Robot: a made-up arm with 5 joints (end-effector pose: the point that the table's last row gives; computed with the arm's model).
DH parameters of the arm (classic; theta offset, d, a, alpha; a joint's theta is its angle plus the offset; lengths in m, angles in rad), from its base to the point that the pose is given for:
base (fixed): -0.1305 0 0.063 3.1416
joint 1: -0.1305 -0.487 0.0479 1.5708
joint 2: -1.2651 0 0.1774 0
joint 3: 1.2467 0 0.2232 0
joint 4: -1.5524 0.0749 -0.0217 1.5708
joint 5: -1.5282 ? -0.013 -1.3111
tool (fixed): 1.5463 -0.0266 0 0
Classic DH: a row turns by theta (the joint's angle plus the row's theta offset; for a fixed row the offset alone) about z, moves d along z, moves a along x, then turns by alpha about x.
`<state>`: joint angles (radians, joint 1 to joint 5).
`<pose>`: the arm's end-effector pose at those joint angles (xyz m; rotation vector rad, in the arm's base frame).
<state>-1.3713 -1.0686 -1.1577 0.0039 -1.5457</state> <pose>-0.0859 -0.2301 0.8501 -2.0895 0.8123 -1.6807</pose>
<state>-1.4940 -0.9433 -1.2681 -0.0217 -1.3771</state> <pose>-0.0574 -0.2240 0.8689 -2.1711 0.8717 -1.5737</pose>
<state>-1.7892 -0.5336 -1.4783 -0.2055 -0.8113</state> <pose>-0.0140 -0.1351 0.9329 -2.4972 1.1441 -1.3146</pose>
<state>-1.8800 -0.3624 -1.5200 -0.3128 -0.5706</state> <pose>-0.0185 -0.0802 0.9523 2.5591 -1.2588 1.2044</pose>
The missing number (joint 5, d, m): -0.0612
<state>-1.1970 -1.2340 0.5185 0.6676 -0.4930</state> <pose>0.0231 0.1592 0.7069 0.5707 0.0107 1.0947</pose>
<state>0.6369 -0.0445 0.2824 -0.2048 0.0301</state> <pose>0.4175 -0.1638 0.5593 -0.1394 -0.1977 -0.6476</pose>
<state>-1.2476 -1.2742 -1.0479 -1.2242 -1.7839</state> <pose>-0.1315 -0.2785 0.7252 -0.7325 1.2073 -1.1633</pose>
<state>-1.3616 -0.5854 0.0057 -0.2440 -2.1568</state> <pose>0.0215 0.2332 0.8349 2.2757 0.9594 1.2748</pose>
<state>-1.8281 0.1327 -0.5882 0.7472 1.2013</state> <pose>-0.0858 0.3403 0.6894 -0.8868 -1.1247 1.8794</pose>
